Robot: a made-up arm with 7 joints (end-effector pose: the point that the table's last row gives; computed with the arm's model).
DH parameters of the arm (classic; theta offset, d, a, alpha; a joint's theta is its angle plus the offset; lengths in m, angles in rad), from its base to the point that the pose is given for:
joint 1: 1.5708 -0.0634 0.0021 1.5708
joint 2: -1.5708 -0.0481 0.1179 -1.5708
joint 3: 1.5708 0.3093 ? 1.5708
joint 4: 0 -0.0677 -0.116 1.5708
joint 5: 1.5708 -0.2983 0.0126 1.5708
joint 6: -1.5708 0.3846 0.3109 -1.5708
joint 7: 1.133 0 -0.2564 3.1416
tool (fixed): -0.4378 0.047 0 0
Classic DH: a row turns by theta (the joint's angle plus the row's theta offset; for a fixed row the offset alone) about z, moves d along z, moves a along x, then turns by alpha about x.
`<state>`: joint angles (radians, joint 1 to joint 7).
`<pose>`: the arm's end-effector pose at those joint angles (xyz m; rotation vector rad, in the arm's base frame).
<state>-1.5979 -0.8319 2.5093 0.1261 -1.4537 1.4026 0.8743</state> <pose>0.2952 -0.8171 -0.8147 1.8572 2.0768 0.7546</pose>
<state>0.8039 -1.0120 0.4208 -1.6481 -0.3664 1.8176 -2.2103</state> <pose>-0.5174 -0.3325 -0.1882 1.0882 -0.7861 -0.3612</pose>
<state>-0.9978 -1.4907 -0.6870 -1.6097 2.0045 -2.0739 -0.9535</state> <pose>-0.6811 -0.1497 -0.7003 2.5866 0.0160 1.6627</pose>
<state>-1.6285 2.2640 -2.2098 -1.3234 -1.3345 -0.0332 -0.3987</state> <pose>0.5272 0.1067 0.9310 0.4461 -0.8850 -1.8884</pose>
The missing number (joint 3, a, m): 0.2834
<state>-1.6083 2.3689 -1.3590 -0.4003 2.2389 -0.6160 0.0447</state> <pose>-0.4081 -0.4161 0.7764 1.6274 0.9109 0.8237</pose>
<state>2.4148 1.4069 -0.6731 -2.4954 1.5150 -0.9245 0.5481</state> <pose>-0.4953 -0.5787 -0.3773 -1.0822 -0.5206 -0.4721</pose>
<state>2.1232 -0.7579 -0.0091 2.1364 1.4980 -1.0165 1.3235</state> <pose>-0.0478 0.3396 -0.7022 1.9338 -1.0621 0.0639</pose>
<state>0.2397 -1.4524 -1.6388 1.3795 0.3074 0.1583 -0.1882</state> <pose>0.0295 0.0867 -0.9009 -0.0465 -1.9010 0.2565</pose>
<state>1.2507 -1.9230 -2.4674 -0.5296 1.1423 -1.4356 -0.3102</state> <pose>0.5287 0.5523 -0.3912 0.4895 -0.4832 -0.9937</pose>
